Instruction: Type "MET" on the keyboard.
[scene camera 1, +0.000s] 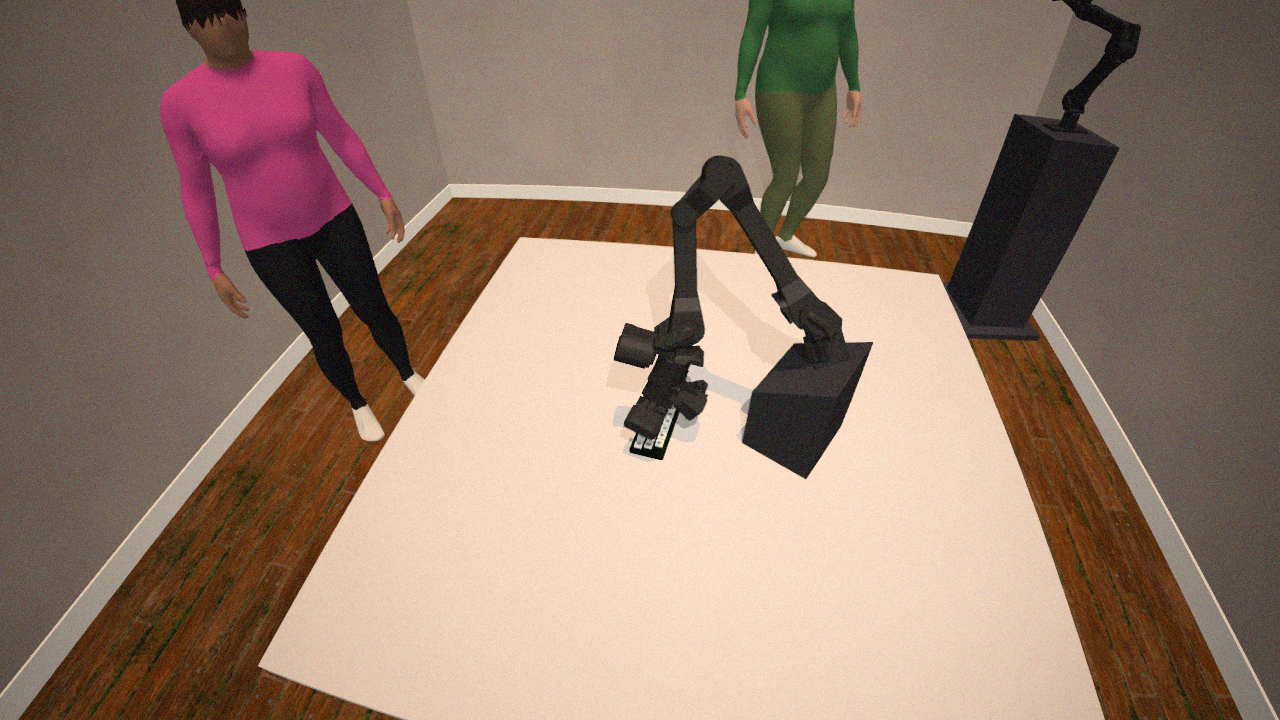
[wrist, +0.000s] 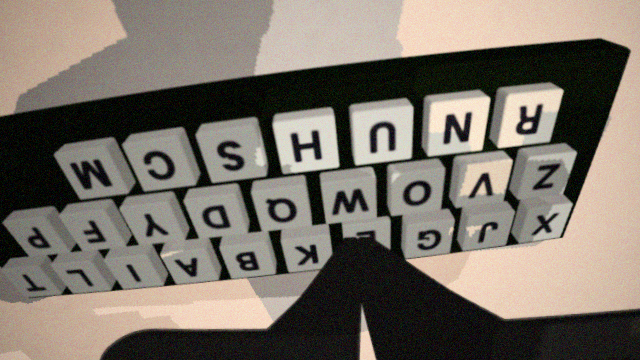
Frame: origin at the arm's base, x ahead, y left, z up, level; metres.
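Seen in the pictures: gripper, between the fingertips: (wrist: 356, 250); arm's base, origin of its link: (scene camera 1: 830, 356).
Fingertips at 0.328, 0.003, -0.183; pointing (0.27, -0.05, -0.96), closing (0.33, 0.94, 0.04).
Note:
Pixels of each thing's top centre, then the offset from my fingertips to it, as dx, dy, dz. Level surfaces: height alone.
- black keyboard, centre of its top: (wrist: 265, 211) (scene camera 1: 660, 413) -0.027, -0.018, +0.002
- E key, centre of its top: (wrist: 367, 240) -0.002, +0.004, -0.001
- M key, centre of its top: (wrist: 91, 174) -0.056, -0.055, +0.002
- T key, centre of its top: (wrist: 31, 282) -0.030, -0.105, +0.002
- white mat, height of its surface: dz -0.014
A black keyboard (scene camera 1: 647, 454) (wrist: 320, 90) with light letter keys lies on the white mat; its letters are upside down in the wrist view. My gripper (wrist: 356, 250) is shut and empty. Its tips are at the E key (wrist: 366, 229) in the bottom row of the wrist view and hide part of its letter; I cannot tell if they touch it. The M key (wrist: 95, 170) is at the left end of the top row. The T key (wrist: 35, 277) is at the left end of the bottom row. In the scene view the arm hides much of the keyboard.
The white mat (scene camera 1: 680, 573) lies under the keyboard and the arm's dark base block (scene camera 1: 796, 411). A person in pink (scene camera 1: 268, 152) stands at the left, one in green (scene camera 1: 805, 53) at the back. A dark pedestal (scene camera 1: 1029, 214) with another arm (scene camera 1: 1105, 67) stands at the back right.

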